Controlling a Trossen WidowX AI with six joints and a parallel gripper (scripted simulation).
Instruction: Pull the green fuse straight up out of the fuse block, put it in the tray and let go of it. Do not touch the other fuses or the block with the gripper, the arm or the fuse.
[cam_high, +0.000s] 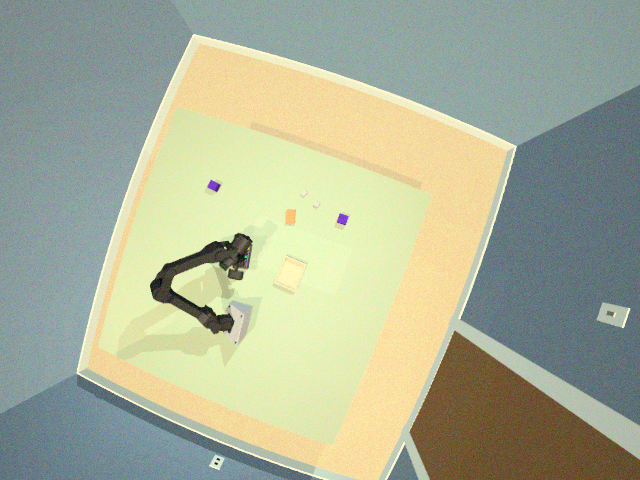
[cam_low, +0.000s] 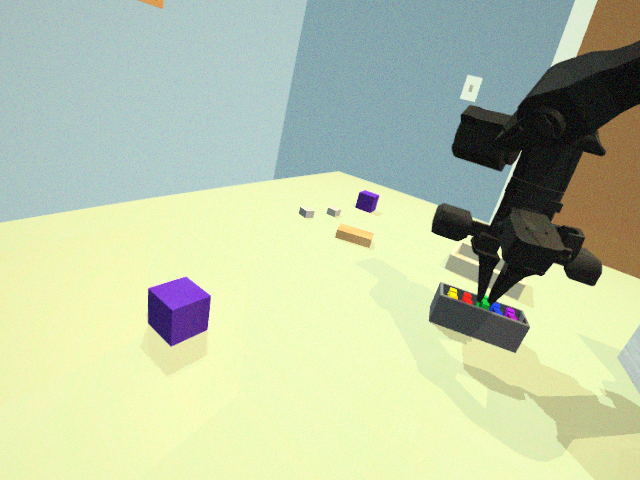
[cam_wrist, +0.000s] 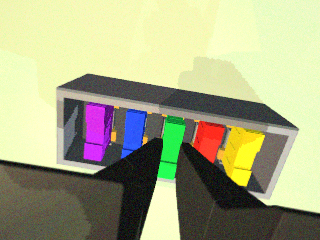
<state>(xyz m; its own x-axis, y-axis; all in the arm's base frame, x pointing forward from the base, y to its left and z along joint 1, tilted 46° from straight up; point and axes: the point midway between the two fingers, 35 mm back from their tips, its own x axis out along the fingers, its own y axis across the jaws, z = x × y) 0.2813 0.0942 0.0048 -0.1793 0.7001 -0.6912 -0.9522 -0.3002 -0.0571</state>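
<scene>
The red fuse is 2 cm ahead of my gripper tip and 2 cm below it. Round my gripper tip: blue fuse (2 cm behind, 2 cm below); green fuse (1 cm below); tray (2 cm ahead, 22 cm to the right, 4 cm below).
</scene>
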